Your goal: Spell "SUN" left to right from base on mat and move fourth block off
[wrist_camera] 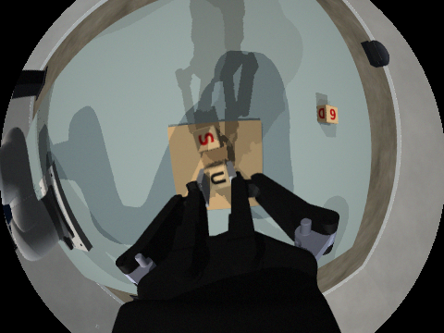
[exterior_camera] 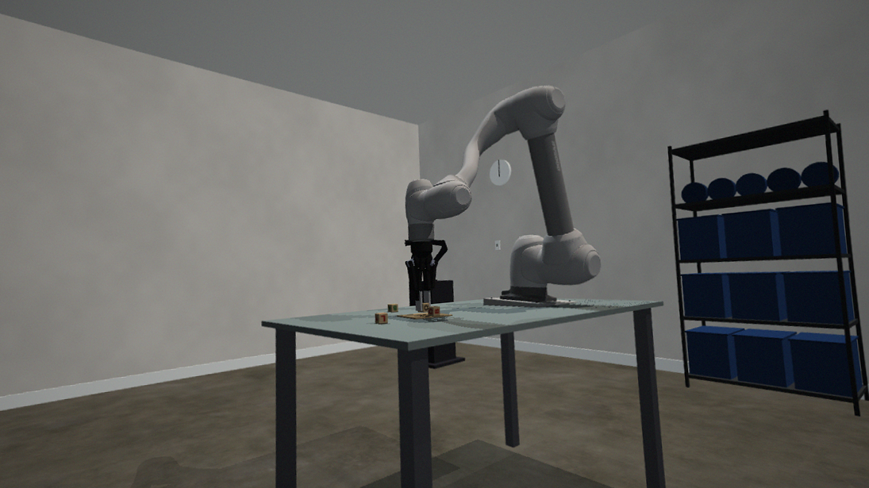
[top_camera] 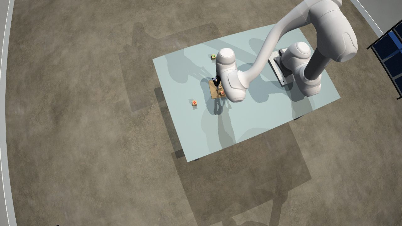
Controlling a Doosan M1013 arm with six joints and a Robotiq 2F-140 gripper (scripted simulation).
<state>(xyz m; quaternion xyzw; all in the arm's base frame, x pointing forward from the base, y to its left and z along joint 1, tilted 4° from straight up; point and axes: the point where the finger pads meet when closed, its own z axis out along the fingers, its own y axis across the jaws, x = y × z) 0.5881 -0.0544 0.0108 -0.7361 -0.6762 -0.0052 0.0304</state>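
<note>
My gripper is now 5 cm above the mat. Round my hand: S block (5 cm to the left, 3 cm below); N block (24 cm to the right, 8 cm behind, 4 cm below); 6 block (21 cm ahead, 4 cm below, 3 cm to the left).
</note>
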